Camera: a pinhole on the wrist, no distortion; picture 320 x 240 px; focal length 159.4 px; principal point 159.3 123.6 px. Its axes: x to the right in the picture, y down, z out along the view. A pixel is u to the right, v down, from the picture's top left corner.
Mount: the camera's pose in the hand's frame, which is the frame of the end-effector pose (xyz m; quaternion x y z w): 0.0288 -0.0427 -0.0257 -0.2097 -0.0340 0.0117 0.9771
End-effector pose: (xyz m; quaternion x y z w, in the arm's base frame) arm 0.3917 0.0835 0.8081 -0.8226 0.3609 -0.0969 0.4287
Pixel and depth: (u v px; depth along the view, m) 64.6 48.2 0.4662
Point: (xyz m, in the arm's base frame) 0.4443 0.5956 0.6094
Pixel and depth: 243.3 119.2 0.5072
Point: 0.7106 0.1387 0.3627
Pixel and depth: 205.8 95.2 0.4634
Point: 0.6526 0.2445 0.4602
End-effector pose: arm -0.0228 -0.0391 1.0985 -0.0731 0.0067 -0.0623 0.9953
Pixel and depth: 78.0 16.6 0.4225
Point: -0.2414 -0.0795 1.5763
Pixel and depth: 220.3 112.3 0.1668
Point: 0.0624 -0.0129 1.2290
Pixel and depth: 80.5 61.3 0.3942
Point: -0.2086 0.0119 1.4836
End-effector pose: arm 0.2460 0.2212 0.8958 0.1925 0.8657 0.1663 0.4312
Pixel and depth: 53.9 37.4 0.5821
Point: 0.9381 0.0155 0.7675
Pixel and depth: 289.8 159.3 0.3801
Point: 0.3585 0.5825 0.6007
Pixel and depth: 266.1 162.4 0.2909
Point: 0.3421 0.4734 0.6982
